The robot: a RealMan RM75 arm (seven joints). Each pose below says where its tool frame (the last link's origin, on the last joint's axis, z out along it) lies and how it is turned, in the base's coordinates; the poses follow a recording.
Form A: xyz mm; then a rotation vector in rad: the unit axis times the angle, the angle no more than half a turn.
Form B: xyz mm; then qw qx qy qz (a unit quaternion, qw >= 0). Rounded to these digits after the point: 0 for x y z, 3 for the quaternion.
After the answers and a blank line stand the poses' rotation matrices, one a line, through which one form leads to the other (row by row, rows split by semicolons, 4 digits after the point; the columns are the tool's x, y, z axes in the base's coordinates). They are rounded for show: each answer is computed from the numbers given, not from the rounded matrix.
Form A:
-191, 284, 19, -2.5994, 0.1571, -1.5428
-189, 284, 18, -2.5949, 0.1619, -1.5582
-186, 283, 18, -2.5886, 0.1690, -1.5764
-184, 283, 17, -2.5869, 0.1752, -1.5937
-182, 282, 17, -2.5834, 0.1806, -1.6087
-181, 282, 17, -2.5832, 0.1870, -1.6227
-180, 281, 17, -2.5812, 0.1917, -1.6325
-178, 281, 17, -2.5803, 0.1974, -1.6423
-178, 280, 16, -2.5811, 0.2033, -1.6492
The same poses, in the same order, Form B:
-191, 284, 19, 0.057, -0.857, 0.052, -0.509
-189, 284, 18, 0.055, -0.855, 0.053, -0.513
-186, 283, 18, 0.053, -0.852, 0.056, -0.519
-184, 283, 17, 0.049, -0.849, 0.057, -0.523
-182, 282, 17, 0.046, -0.846, 0.059, -0.527
-181, 282, 17, 0.043, -0.844, 0.061, -0.530
-180, 281, 17, 0.041, -0.843, 0.063, -0.533
-178, 281, 17, 0.038, -0.841, 0.064, -0.535
-178, 280, 16, 0.036, -0.840, 0.066, -0.537

0.4767 -0.0305 0.8785; -0.1472 -0.9881 0.0456; 0.8666 -0.1511 -0.4755
0.4674 -0.0345 0.8834; -0.1478 -0.9882 0.0396; 0.8716 -0.1491 -0.4670
0.4560 -0.0397 0.8891; -0.1497 -0.9882 0.0326; 0.8773 -0.1479 -0.4565
0.4463 -0.0463 0.8937; -0.1489 -0.9886 0.0231; 0.8824 -0.1434 -0.4481
0.4373 -0.0512 0.8978; -0.1491 -0.9887 0.0162; 0.8869 -0.1410 -0.4400
0.4298 -0.0580 0.9011; -0.1485 -0.9889 0.0071; 0.8906 -0.1368 -0.4336
0.4239 -0.0621 0.9036; -0.1489 -0.9888 0.0019; 0.8934 -0.1354 -0.4284
0.4183 -0.0673 0.9058; -0.1493 -0.9888 -0.0045; 0.8959 -0.1334 -0.4237
0.4147 -0.0727 0.9070; -0.1498 -0.9887 -0.0107; 0.8975 -0.1314 -0.4209

